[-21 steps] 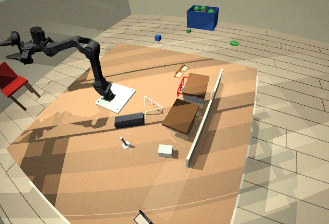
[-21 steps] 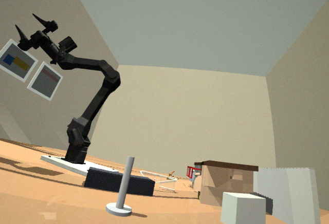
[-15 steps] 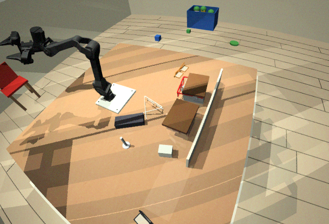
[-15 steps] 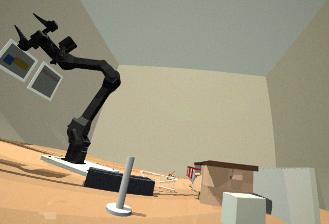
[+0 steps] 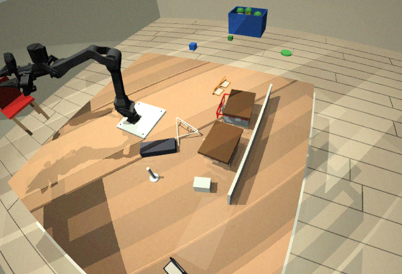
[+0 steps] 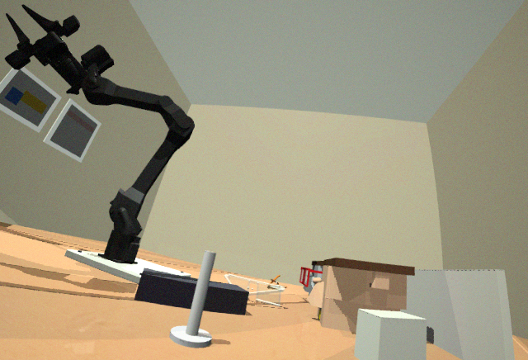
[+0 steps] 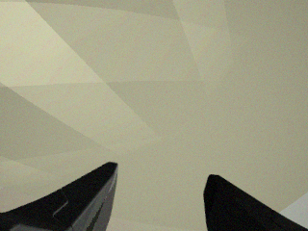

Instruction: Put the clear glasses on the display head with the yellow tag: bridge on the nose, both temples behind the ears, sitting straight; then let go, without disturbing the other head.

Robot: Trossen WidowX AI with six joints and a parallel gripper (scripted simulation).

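My gripper tip is now 51 cm short of the dark case, 26 cm to the right of it and 44 cm above it. Round my gripper tip: white block (77 cm ahead, 20 cm to the left, 43 cm below); then round white base (58 cm ahead, 14 cm to the left, 43 cm below); then long white panel (87 cm ahead, 48 cm to the left, 40 cm below).
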